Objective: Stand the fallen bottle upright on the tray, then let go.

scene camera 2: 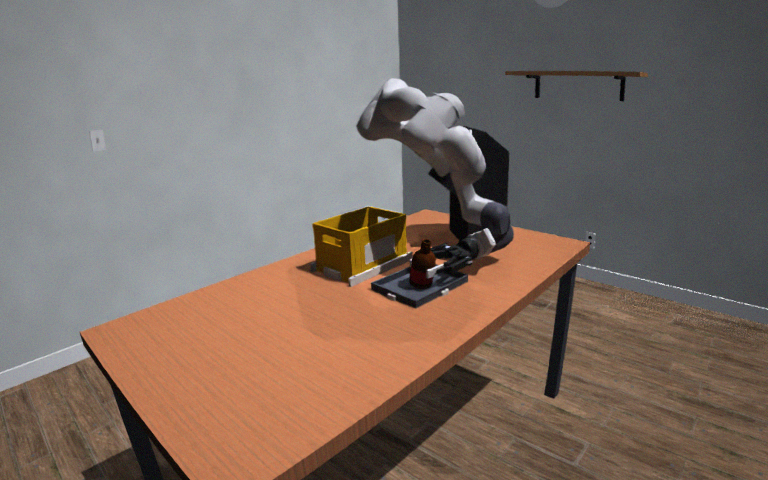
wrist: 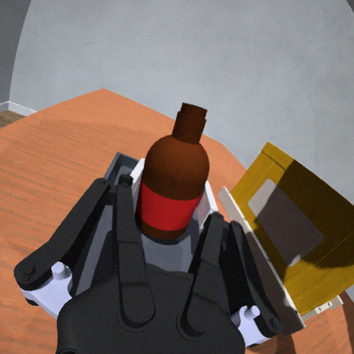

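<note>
The brown bottle [scene camera 2: 421, 271] [wrist: 175, 172] with a red label is upright over the tray, its neck up. Its base is within the tray's outline in the scene view; whether it touches the tray floor is hard to tell. My gripper [scene camera 2: 433, 267] [wrist: 172, 178] reaches in low from the robot's side and is shut on the bottle, one pale pad on each side of its body. The dark grey tray [scene camera 2: 395, 295] [wrist: 116, 165] lies flat on the table, with its low rim around the bottle.
A yellow crate [scene camera 2: 334, 254] [wrist: 300, 225] stands on the wooden table [scene camera 2: 226, 339] [wrist: 45, 150] close beside the tray, with a white strip [scene camera 2: 373, 270] [wrist: 265, 260] along its near side. A shelf [scene camera 2: 574, 73] hangs on the back wall, far from the arm.
</note>
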